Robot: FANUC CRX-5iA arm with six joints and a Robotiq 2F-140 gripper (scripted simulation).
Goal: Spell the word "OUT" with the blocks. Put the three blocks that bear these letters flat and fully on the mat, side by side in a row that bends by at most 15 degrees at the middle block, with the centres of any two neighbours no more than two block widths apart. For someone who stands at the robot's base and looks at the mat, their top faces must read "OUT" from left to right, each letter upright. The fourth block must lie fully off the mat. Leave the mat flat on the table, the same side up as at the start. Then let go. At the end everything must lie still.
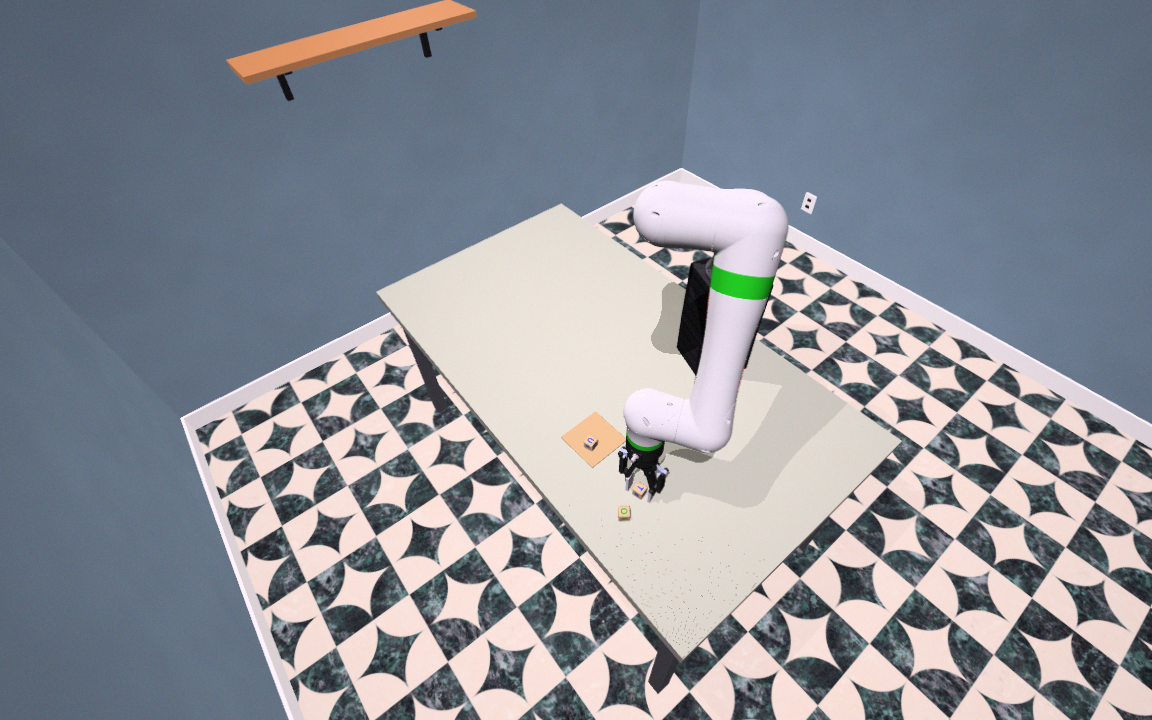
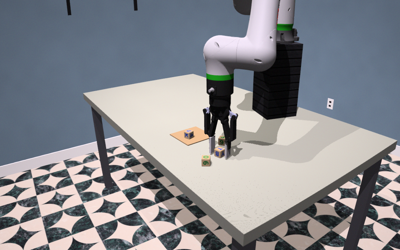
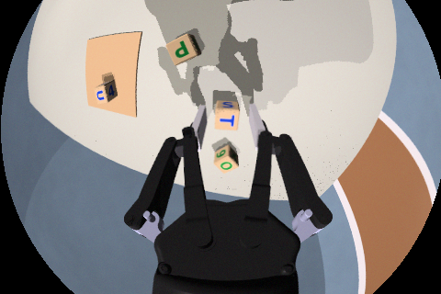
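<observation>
The tan mat is 21 cm to the right of my hand, 5 cm behind it and 3 cm below it. From my hand the other things lie so: wooden block: 8 cm ahead, 2 cm below, 1 cm to the left.
</observation>
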